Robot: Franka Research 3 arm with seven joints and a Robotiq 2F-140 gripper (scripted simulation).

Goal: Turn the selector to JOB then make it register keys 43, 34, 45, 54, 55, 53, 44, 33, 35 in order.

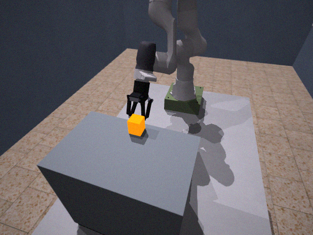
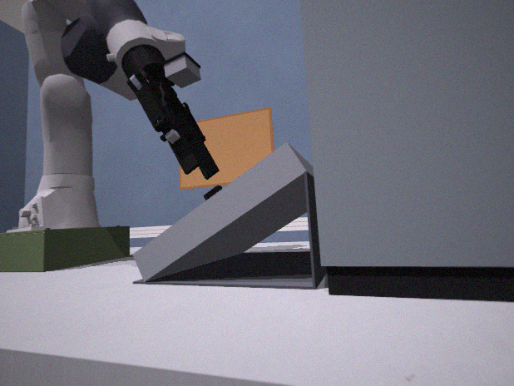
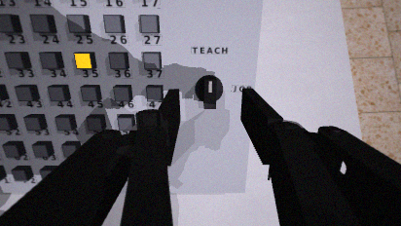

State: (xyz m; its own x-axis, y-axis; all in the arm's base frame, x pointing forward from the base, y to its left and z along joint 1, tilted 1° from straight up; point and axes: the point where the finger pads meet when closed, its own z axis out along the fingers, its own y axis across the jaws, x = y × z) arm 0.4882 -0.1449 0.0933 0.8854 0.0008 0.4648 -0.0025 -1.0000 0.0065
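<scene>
The black selector knob is 4 cm ahead of my hand and 7 cm below it. Round my hand: key 35: 7 cm ahead, 12 cm to the left, 6 cm below; key 37: 7 cm ahead, 6 cm to the left, 6 cm below; key 45: 4 cm ahead, 12 cm to the left, 8 cm below.
</scene>
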